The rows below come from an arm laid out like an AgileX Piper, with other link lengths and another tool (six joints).
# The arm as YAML. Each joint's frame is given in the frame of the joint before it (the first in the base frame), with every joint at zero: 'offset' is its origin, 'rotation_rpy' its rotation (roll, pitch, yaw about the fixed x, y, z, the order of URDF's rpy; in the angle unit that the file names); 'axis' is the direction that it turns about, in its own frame. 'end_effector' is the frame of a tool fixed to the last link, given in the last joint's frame.
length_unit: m
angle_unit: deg
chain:
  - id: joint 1
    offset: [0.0, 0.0, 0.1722]
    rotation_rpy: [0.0, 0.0, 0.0]
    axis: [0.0, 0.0, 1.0]
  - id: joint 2
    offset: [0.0, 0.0, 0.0]
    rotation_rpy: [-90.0, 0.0, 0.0]
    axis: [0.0, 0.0, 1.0]
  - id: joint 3
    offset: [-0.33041, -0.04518, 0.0]
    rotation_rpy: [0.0, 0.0, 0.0]
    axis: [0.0, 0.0, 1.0]
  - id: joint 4
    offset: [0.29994, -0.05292, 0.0]
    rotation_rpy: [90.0, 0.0, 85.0]
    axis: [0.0, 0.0, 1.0]
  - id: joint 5
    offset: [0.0, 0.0, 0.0]
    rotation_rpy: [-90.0, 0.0, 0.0]
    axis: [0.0, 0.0, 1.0]
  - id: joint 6
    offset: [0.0, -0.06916, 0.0]
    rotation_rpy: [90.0, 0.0, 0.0]
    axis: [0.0, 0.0, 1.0]
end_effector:
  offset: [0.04, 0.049, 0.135]
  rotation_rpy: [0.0, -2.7, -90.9]
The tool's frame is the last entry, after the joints.
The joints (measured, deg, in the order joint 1, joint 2, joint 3, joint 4, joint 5, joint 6), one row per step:
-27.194, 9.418, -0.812, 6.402, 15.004, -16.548
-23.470, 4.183, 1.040, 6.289, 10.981, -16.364
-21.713, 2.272, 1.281, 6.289, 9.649, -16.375
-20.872, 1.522, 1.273, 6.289, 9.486, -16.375
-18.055, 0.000, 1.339, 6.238, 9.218, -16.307
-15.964, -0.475, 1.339, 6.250, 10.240, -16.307
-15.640, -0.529, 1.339, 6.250, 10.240, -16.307
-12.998, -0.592, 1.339, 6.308, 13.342, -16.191
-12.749, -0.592, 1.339, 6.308, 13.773, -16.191
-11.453, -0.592, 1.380, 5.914, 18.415, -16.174
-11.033, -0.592, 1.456, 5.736, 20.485, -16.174
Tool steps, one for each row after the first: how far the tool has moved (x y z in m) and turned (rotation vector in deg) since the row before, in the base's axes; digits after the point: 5 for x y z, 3 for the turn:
0.00524, 0.00776, 0.01219, -3.111, -6.690, 3.231
0.00178, 0.00431, 0.00796, -1.159, -2.761, 1.613
0.00027, 0.00249, 0.00283, -0.334, -0.857, 0.823
0.00042, 0.00853, 0.00483, -0.556, -1.629, 2.777
-0.00108, 0.00714, -0.00211, 0.162, 0.516, 2.203
-0.00001, 0.00098, 0.00016, -0.015, -0.052, 0.324
-0.00398, 0.01021, -0.01021, 0.891, 2.893, 2.969
-0.00062, 0.00102, -0.00144, 0.092, 0.418, 0.296
-0.00747, 0.00616, -0.01589, 0.573, 4.640, 1.756
-0.00381, 0.00220, -0.00738, 0.227, 2.132, 0.617

